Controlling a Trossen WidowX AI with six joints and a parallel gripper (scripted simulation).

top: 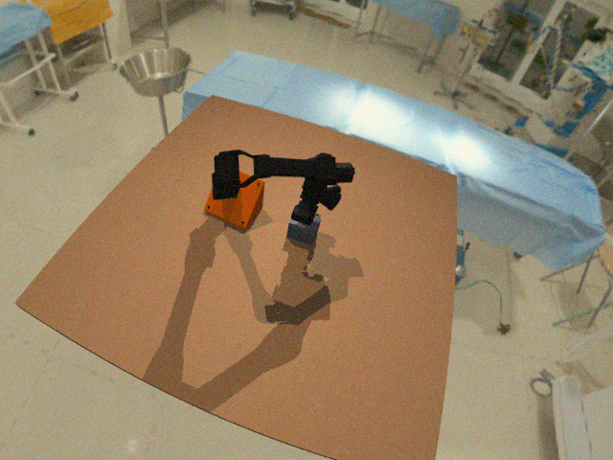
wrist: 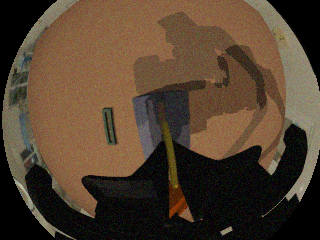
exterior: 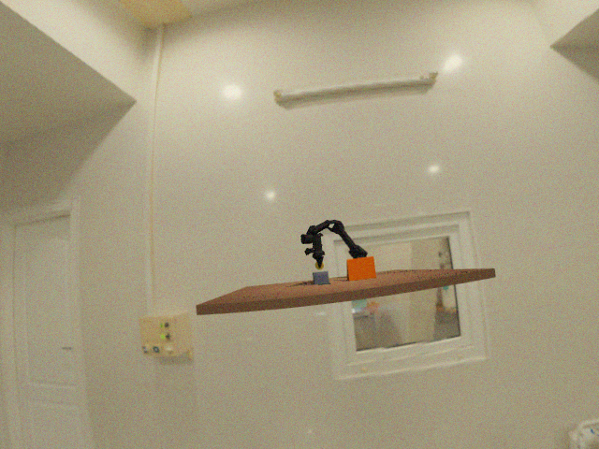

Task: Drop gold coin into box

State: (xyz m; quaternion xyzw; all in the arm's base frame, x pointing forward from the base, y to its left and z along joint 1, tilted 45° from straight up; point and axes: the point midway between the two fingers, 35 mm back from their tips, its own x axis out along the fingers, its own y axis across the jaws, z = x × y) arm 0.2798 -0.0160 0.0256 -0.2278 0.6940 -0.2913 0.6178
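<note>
Now: gripper tip 2 cm below the gold coin.
</note>
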